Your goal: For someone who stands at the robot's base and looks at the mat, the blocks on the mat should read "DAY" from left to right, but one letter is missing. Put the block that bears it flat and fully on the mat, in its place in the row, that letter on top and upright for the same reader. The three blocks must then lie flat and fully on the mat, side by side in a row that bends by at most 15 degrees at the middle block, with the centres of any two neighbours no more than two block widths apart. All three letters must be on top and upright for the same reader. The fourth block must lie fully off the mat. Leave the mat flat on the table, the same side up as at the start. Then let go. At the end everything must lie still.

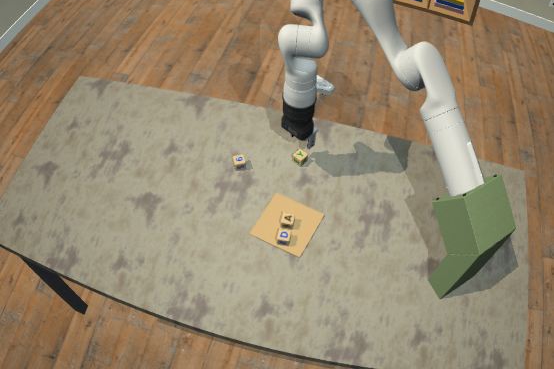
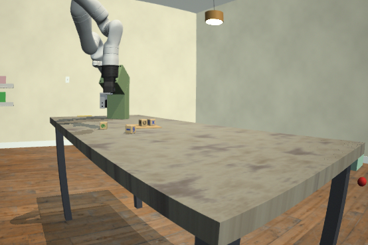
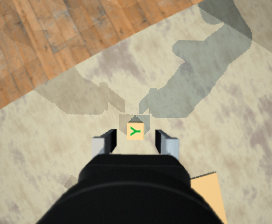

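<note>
My gripper is now 9 cm above the Y block. Round my hand: 6 block 16 cm ahead, 9 cm below, 2 cm to the left; then D block 25 cm to the left, 9 cm below, 5 cm ahead.
</note>
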